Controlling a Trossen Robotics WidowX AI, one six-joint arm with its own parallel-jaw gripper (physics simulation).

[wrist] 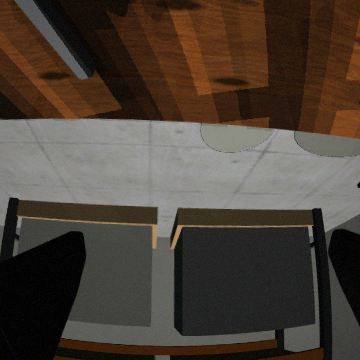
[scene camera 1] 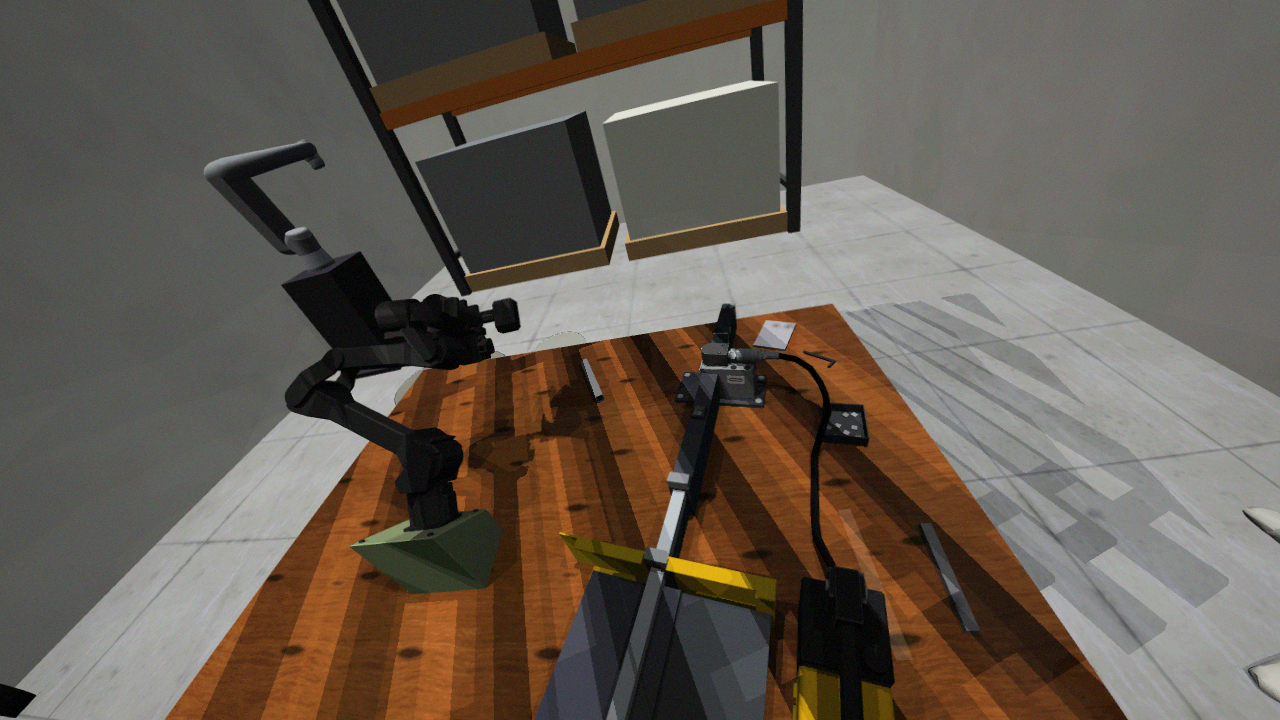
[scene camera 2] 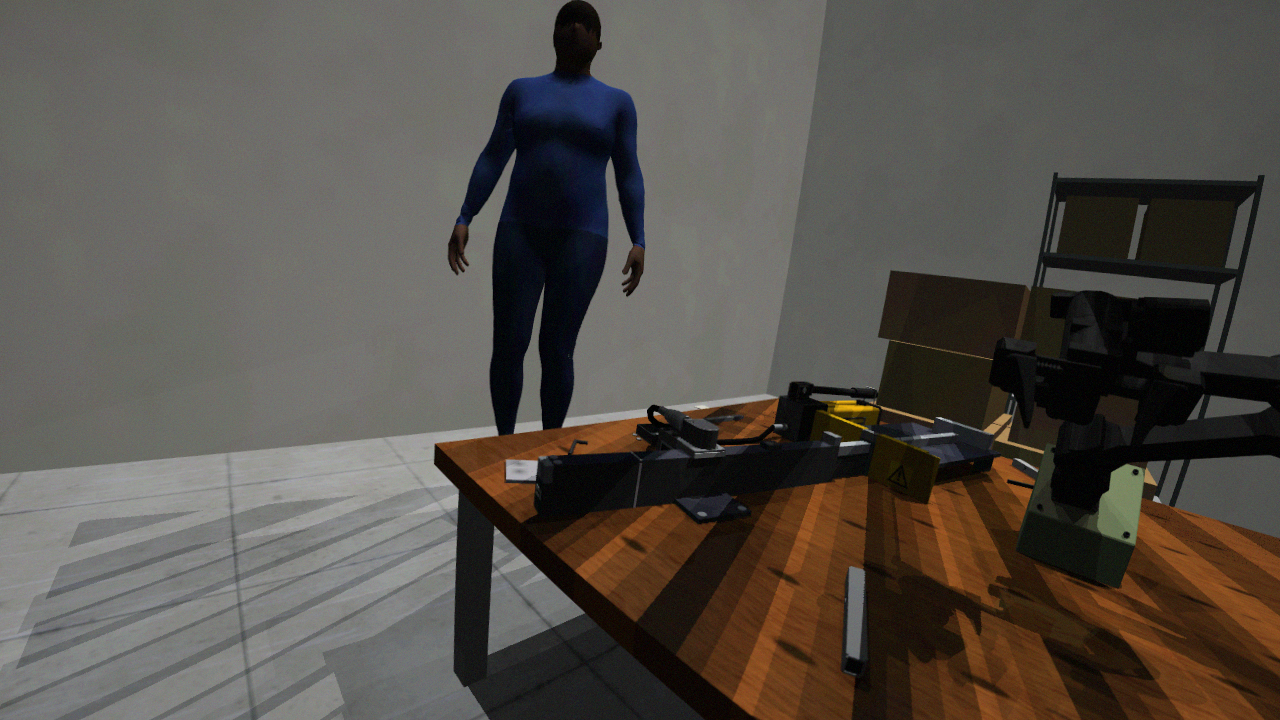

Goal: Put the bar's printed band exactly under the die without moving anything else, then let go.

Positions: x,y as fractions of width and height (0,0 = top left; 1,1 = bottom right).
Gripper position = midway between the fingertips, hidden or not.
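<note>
With my gripper (scene camera 2: 0.84,0.61) I hold nothing, and it is open. I find the gripper (scene camera 1: 0.38,0.46) from another camera too, and the wrist view shows me the gripper (wrist: 0.59,0.68) as well. There is a long dark machine (scene camera 1: 0.55,0.90) here, along with a yellow and black unit (scene camera 1: 0.66,0.91), and I can also see that unit (scene camera 2: 0.62,0.57) through scene camera 2.
</note>
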